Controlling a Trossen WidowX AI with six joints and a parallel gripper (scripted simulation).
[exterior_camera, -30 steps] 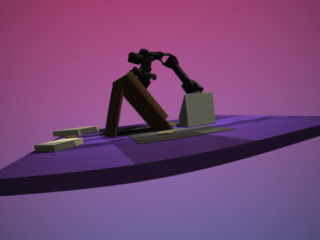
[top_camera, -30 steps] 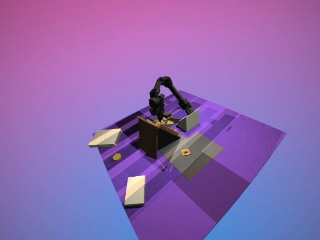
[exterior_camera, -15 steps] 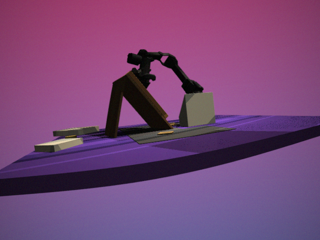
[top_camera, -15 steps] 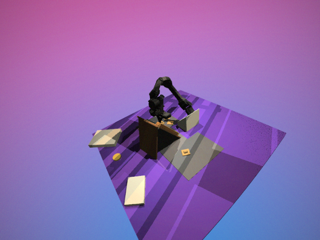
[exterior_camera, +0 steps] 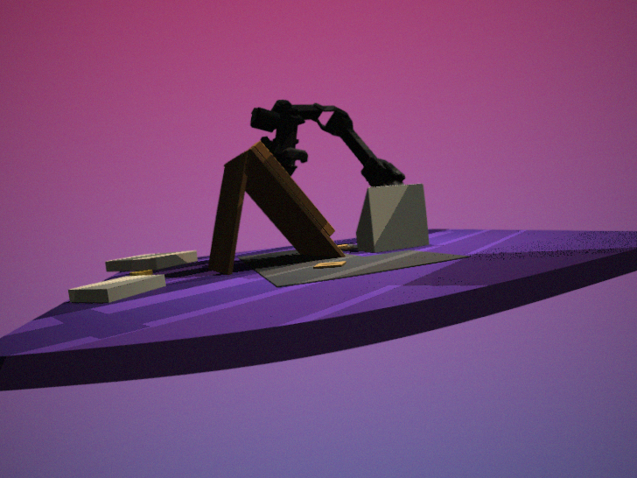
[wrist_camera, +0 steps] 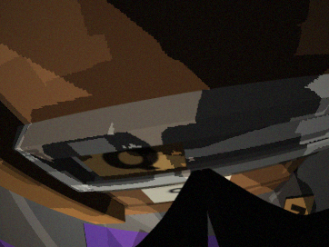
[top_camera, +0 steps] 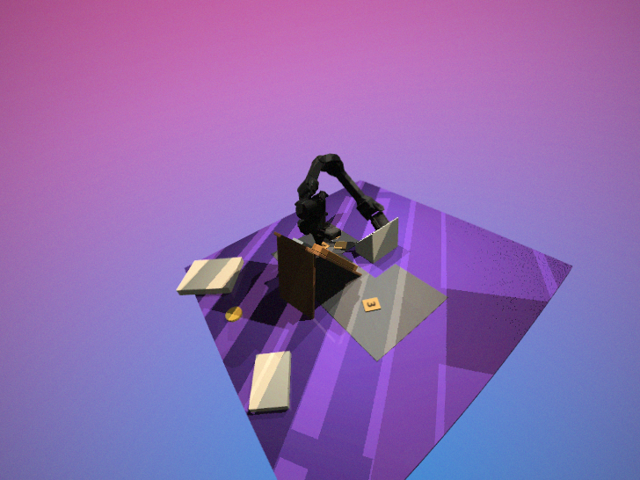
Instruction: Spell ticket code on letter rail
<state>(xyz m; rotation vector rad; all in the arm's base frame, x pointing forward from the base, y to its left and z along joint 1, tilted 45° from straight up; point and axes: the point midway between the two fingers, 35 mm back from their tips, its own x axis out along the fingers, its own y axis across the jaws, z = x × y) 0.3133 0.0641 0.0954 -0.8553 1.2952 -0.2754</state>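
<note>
The letter tile is 60 mm behind my gripper tip, 240 mm to the left of it and 180 mm below it. From my gripper tip the other things lie so: white ticket: 40 mm behind, 90 mm below; then grey mat: 130 mm behind, 30 mm to the left, 180 mm below; then yellow disc: 420 mm ahead, 70 mm to the right, 180 mm below.
</note>
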